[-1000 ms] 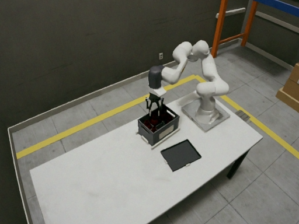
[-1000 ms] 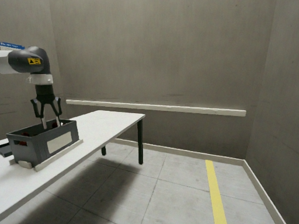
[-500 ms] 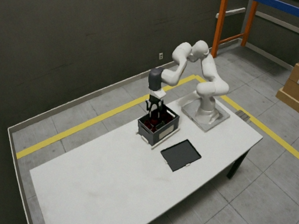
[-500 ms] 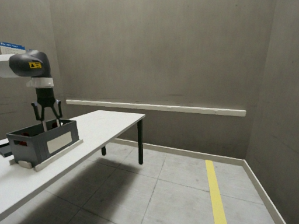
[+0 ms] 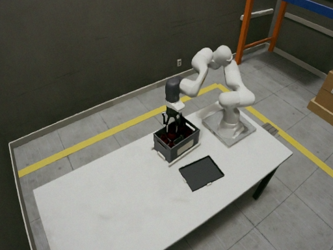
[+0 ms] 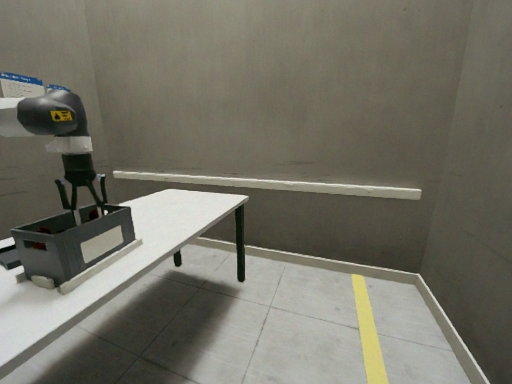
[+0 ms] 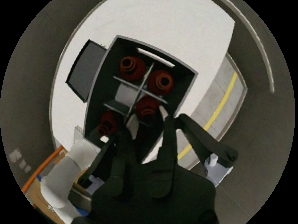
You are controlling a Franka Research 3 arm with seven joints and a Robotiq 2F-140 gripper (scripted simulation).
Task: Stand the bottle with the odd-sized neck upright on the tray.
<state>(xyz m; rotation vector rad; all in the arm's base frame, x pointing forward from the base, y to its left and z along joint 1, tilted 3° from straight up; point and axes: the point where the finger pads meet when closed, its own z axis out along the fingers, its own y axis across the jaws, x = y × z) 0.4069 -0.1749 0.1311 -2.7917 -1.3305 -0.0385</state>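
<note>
Now: the dark grey crate 90 mm below my hand, 50 mm to the left of it and 10 mm behind it. The rest, counted from my hand: flat black tray 330 mm to the left, 160 mm below, 10 mm behind.
</note>
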